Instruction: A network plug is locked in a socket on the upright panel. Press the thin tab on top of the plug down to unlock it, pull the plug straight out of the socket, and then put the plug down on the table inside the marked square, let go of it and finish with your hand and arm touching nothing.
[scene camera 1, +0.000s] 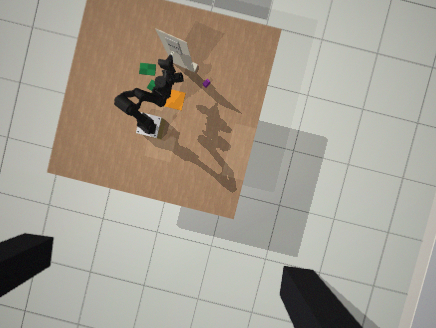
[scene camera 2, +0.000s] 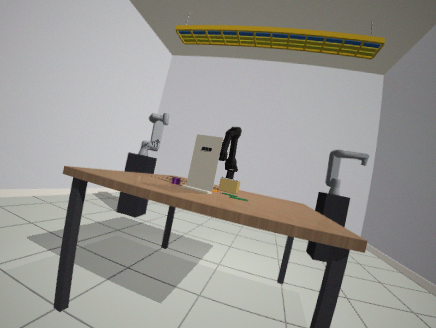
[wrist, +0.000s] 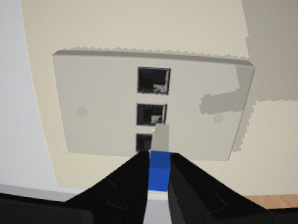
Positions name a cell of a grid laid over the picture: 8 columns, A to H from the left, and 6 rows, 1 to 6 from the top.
Scene:
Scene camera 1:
upright panel: D2
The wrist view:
my gripper: E5
upright panel: C3

